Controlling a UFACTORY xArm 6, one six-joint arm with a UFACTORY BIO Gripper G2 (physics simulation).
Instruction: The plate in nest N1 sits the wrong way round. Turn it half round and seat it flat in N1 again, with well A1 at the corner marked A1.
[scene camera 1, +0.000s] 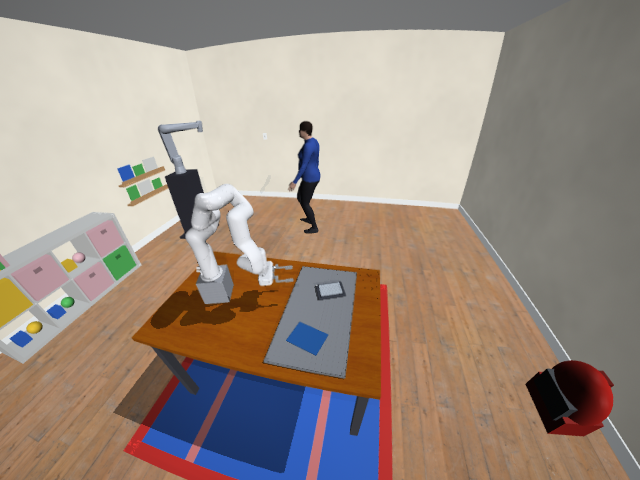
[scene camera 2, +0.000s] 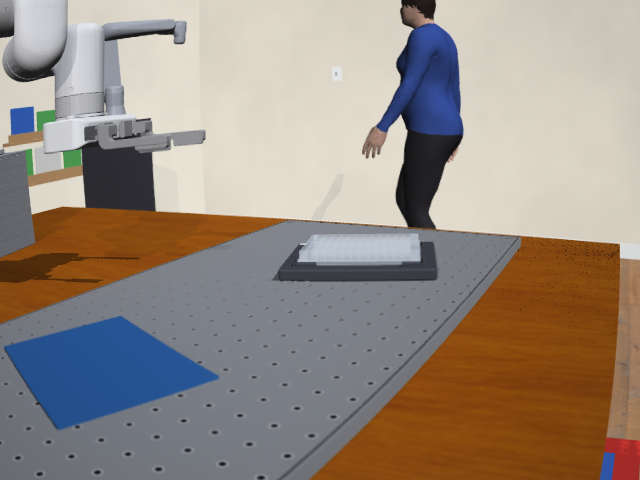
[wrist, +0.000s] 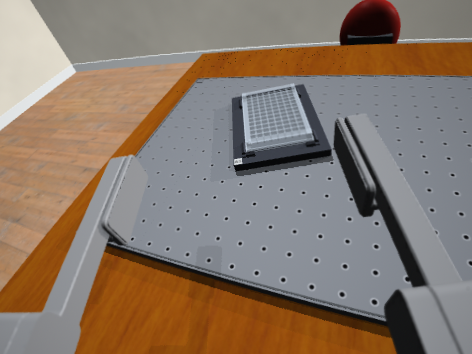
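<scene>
The clear multiwell plate (scene camera 1: 329, 288) (scene camera 2: 361, 249) (wrist: 277, 117) sits in the dark nest (scene camera 1: 333, 297) (scene camera 2: 356, 273) (wrist: 281, 154) on the grey board. Its long sides run along the nest's long sides, and it looks about level. Whether it is fully down in the nest is hard to tell. A small white label (wrist: 238, 161) is on the nest's near left corner in the wrist view; its lettering is too small to read surely. Well A1 cannot be made out. My gripper (scene camera 1: 292, 273) (scene camera 2: 187, 138) (wrist: 240, 139) is open and empty, above the table on the arm-base side, apart from and higher than the plate.
A flat blue square (scene camera 1: 307, 338) (scene camera 2: 108, 369) lies on the perforated grey board (scene camera 1: 315, 315) (scene camera 2: 248, 315). The board lies on the wooden table (scene camera 1: 248, 343) (scene camera 2: 516, 387). A person (scene camera 1: 309, 160) (scene camera 2: 431, 87) stands behind the table. Another arm (scene camera 1: 178, 164) stands on a black pedestal (scene camera 1: 186, 198).
</scene>
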